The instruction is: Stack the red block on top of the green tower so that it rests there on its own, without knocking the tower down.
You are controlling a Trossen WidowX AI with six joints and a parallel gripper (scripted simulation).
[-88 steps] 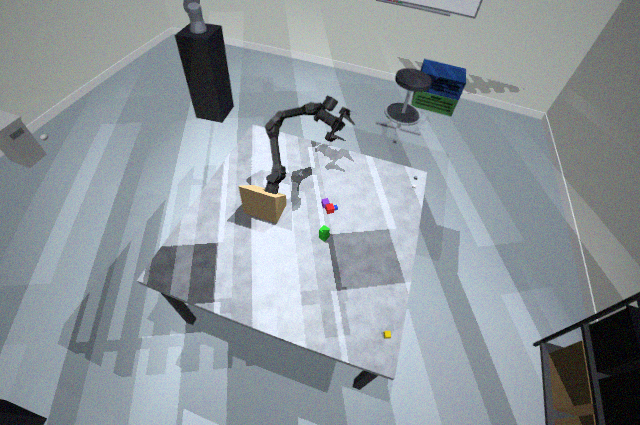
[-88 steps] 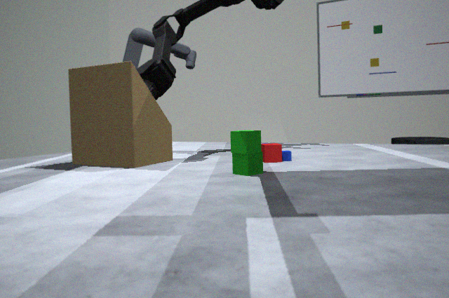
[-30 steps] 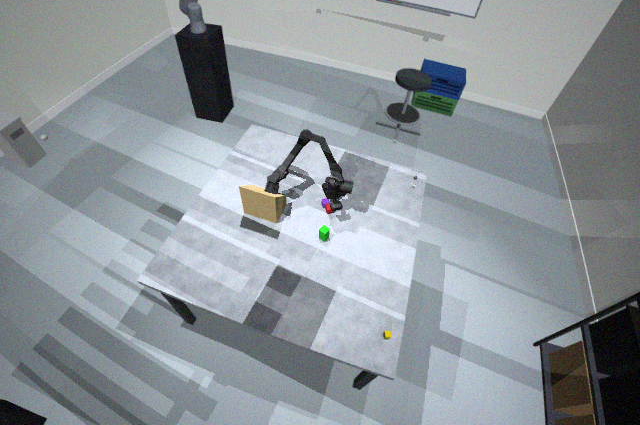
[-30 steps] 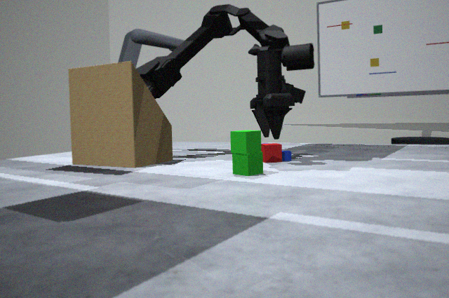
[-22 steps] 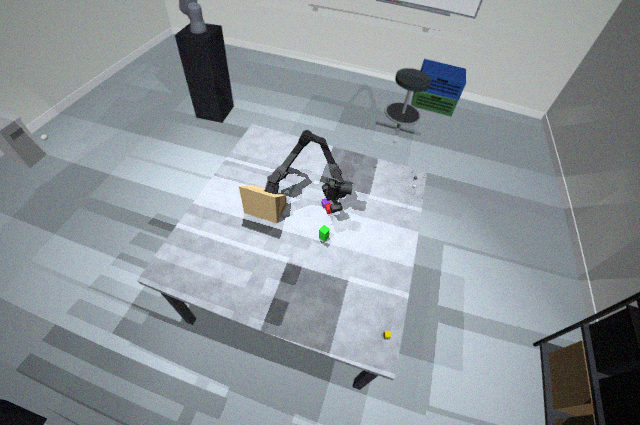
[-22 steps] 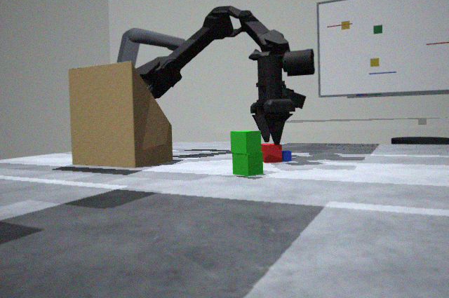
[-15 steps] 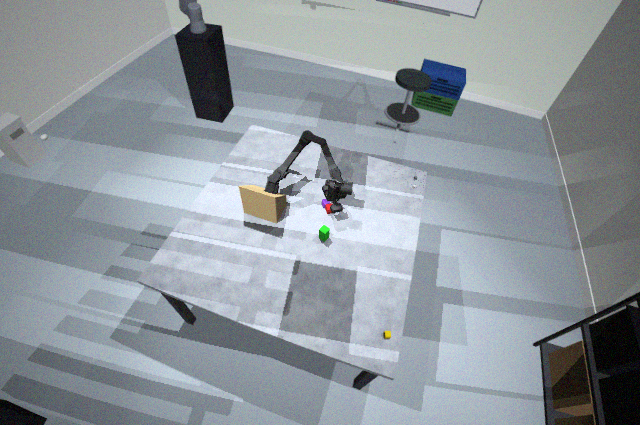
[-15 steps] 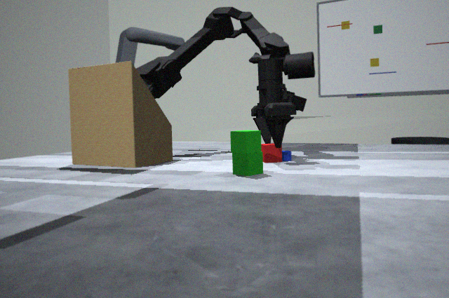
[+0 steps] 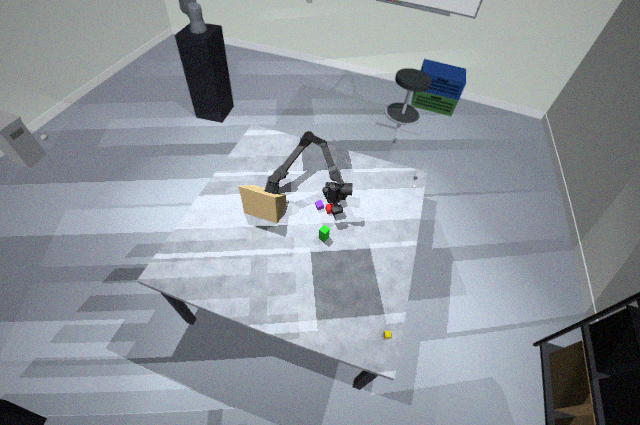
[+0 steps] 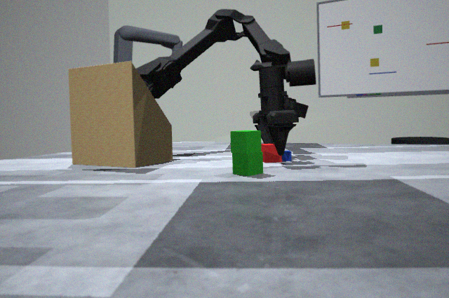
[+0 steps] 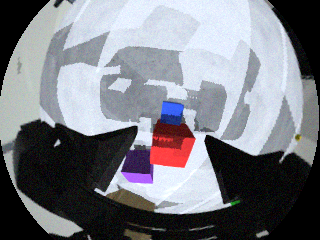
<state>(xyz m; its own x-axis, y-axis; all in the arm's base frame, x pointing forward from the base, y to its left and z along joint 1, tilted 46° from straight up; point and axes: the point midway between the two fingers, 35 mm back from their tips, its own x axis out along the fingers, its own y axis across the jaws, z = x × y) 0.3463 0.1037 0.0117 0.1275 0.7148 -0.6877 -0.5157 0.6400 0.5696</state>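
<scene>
Right now my gripper tip is 1 cm past the red block. The rest, counted from my gripper tip: small blue cube 2 cm ahead, 2 cm to the left, 1 cm below; yellow cube 39 cm ahead, 63 cm to the right, 1 cm below; purple cube 8 cm behind.
</scene>
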